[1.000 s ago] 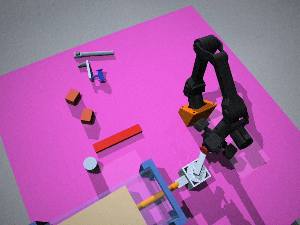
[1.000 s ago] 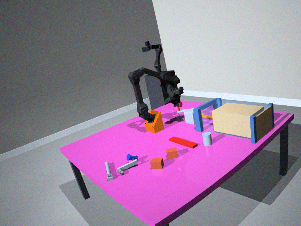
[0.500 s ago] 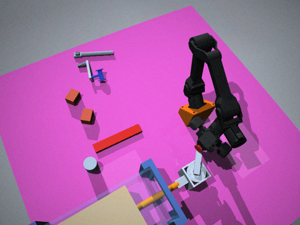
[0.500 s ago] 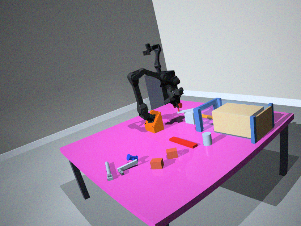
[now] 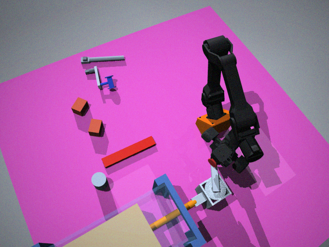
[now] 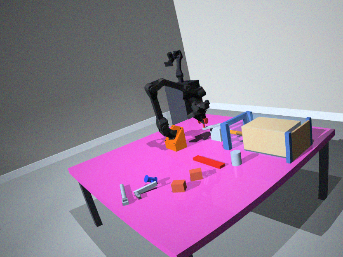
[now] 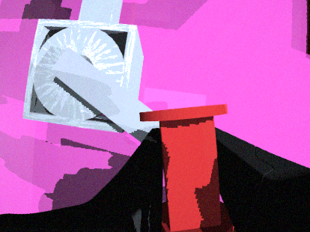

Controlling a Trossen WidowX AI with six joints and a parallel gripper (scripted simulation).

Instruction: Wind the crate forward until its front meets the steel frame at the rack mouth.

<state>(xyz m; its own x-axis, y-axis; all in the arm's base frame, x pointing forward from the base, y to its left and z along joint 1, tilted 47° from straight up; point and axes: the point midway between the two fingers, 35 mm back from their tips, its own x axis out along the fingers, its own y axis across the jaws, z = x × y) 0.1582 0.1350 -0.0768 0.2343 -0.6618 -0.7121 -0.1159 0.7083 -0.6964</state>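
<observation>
My gripper tip is now 10 mm short of the winch handle, 30 mm to the right of it and 30 mm above it. Round my gripper tip: red knob (10 mm behind); then blue steel frame (200 mm ahead, 60 mm to the left, 30 mm below); then grey winch (30 mm ahead, 70 mm to the left, 100 mm below).
</observation>
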